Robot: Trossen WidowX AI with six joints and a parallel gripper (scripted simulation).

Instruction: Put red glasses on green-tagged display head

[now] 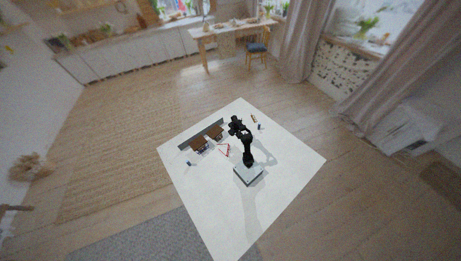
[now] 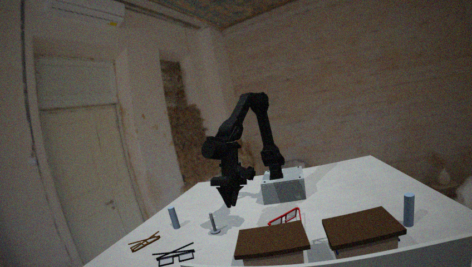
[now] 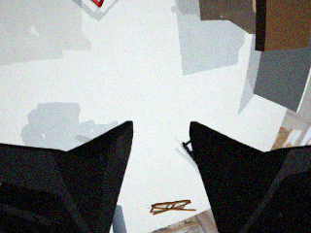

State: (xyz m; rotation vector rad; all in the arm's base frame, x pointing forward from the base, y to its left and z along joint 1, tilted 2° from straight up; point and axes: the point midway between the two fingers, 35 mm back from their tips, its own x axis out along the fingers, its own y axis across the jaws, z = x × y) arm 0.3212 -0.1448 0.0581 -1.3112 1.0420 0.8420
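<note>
Right now the thin grey post is 100 mm to the right of my gripper tip, 100 mm below it and 50 mm behind it.
</note>
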